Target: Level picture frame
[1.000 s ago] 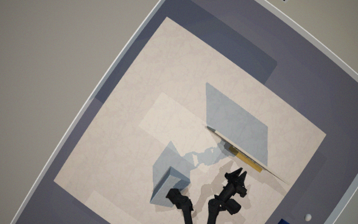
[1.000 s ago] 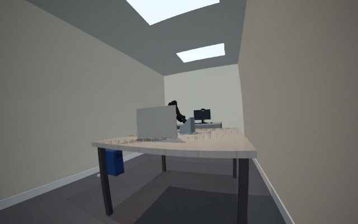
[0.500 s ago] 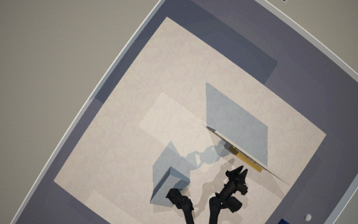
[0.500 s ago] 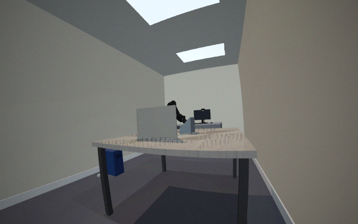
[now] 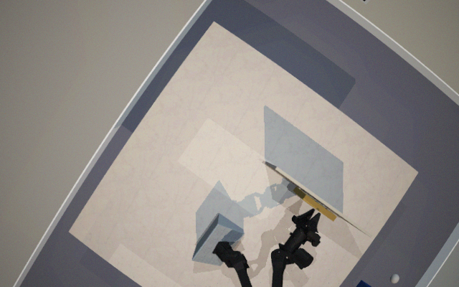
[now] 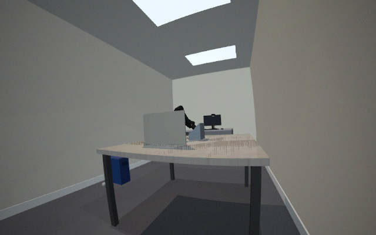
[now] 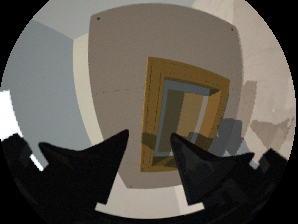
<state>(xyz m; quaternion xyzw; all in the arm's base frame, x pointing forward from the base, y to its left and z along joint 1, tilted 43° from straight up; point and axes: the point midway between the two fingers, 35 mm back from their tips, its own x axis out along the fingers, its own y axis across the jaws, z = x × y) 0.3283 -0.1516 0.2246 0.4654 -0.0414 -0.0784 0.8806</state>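
My gripper tip is 50 mm above the picture frame, 30 mm short of it and 10 mm to the right of it. From my gripper tip the other things lie so: upright wall panel 60 mm below, 40 mm ahead, 20 mm to the left.
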